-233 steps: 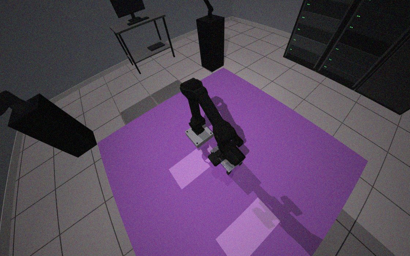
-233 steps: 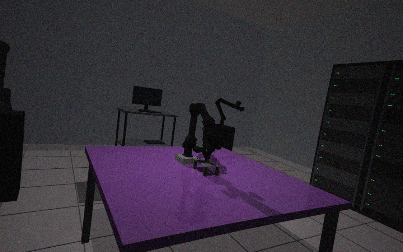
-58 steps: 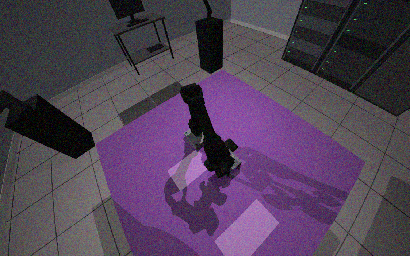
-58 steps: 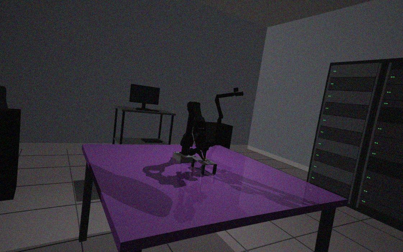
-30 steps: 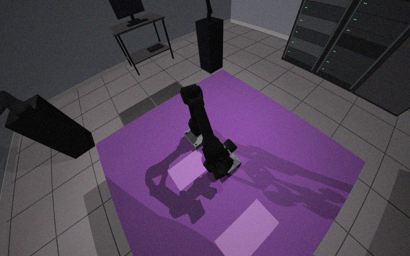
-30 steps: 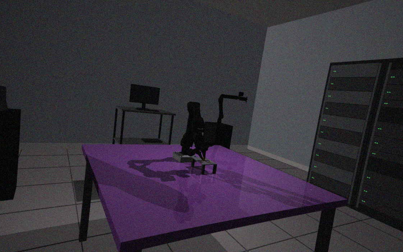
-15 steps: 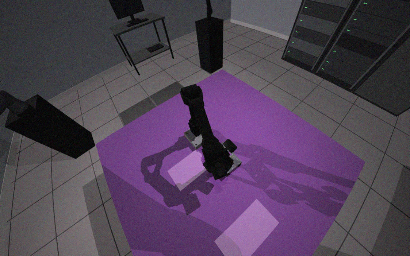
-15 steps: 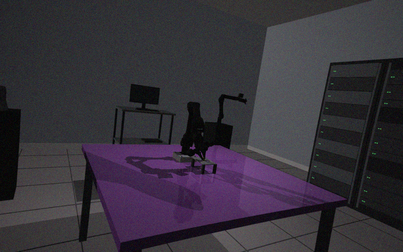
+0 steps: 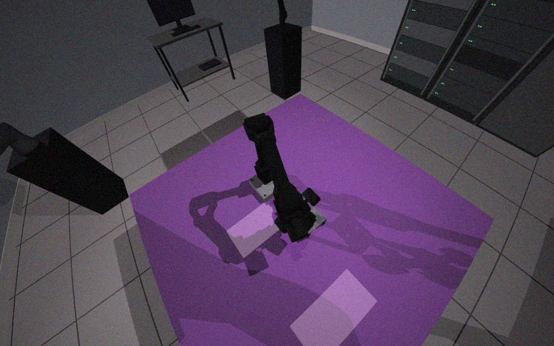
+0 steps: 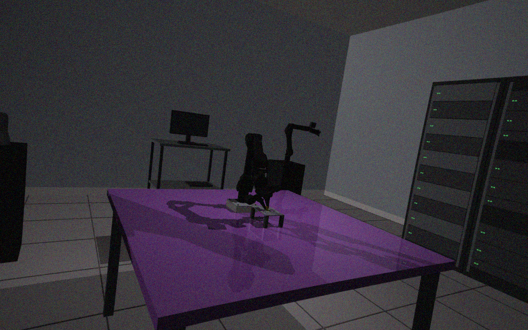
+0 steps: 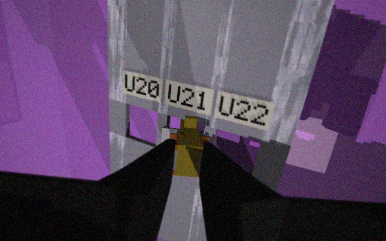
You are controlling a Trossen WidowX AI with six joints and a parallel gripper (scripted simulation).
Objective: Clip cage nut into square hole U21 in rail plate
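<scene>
My gripper tip is now 1 cm above the cage nut. Also, from my gripper tip: label (2 cm ahead, 1 cm to the left, 1 cm below).
</scene>
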